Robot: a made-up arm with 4 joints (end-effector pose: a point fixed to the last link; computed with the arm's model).
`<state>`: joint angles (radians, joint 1 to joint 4).
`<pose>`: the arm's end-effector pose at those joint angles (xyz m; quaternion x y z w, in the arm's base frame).
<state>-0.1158 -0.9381 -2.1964 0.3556</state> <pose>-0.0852 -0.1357 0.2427 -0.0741 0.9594 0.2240 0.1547</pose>
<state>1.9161 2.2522 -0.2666 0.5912</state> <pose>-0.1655 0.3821 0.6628 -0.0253 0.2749 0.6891 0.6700</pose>
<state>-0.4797 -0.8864 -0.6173 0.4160</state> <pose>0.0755 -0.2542 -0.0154 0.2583 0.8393 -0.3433 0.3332</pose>
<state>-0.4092 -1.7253 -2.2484 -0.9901</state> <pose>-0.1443 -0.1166 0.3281 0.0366 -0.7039 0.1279 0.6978</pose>
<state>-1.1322 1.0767 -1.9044 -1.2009</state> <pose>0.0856 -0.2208 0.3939 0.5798 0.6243 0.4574 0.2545</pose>
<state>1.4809 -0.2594 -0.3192 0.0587</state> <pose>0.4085 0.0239 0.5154 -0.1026 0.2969 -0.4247 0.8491</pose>
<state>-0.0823 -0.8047 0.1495 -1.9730</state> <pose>0.2394 -0.4918 0.2078 -0.9591 -0.1115 0.2078 0.1563</pose>
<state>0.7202 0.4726 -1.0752 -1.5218</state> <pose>0.2920 0.0835 0.5001 0.4272 0.8695 -0.1006 0.2267</pose>
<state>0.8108 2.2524 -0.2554 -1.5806</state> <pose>-0.0115 -0.1137 0.9033 0.1514 0.6673 0.7290 0.0171</pose>
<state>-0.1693 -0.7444 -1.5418 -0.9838</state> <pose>0.0761 -0.1173 0.1628 -0.3273 -0.8904 0.2463 0.1987</pose>
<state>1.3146 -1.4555 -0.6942 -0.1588</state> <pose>0.2003 -0.3432 0.5585 -0.0509 0.2923 -0.8696 0.3946</pose>
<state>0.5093 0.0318 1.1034 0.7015</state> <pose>0.2451 -0.4476 0.5770 0.4697 -0.0520 -0.6426 0.6031</pose>
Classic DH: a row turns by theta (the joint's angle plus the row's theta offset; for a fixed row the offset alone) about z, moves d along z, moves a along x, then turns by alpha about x. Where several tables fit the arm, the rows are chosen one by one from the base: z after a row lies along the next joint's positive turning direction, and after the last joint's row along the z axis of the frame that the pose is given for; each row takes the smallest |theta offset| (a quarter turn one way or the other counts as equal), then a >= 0, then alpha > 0; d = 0 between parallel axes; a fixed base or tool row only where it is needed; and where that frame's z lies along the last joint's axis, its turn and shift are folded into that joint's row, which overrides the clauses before.
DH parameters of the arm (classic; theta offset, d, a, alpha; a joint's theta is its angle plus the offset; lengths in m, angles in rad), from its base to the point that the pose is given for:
base (fixed): -1.3963 0.3378 0.0479 1.1048
joint 1: -1.391 0.0865 -0.0293 -1.7114
joint 2: -1.2 0.2946 -0.0867 -1.4934
joint 3: -1.0353 0.0134 0.0689 -1.8337
joint 4: 1.2176 -0.2581 -0.032 1.8412
tool (fixed): -2.5306 -0.0253 0 0

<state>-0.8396 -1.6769 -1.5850 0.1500</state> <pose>-0.2205 -0.0433 0.1614 -0.0949 -0.9607 -0.1194 0.2319</pose>
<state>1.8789 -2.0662 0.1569 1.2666</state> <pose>0.1104 0.0667 0.8866 0.5849 0.3101 0.7462 0.0704</pose>
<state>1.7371 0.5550 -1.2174 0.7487</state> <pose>0.1984 0.2311 0.3141 -0.6930 0.2200 0.1133 0.6771</pose>
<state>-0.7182 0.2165 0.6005 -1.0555</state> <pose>0.1347 -0.5129 0.1035 -0.9799 0.0447 0.0253 0.1926</pose>
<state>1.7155 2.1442 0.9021 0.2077</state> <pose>0.1392 0.2900 0.7613 0.5213 0.5200 0.4141 0.5351</pose>
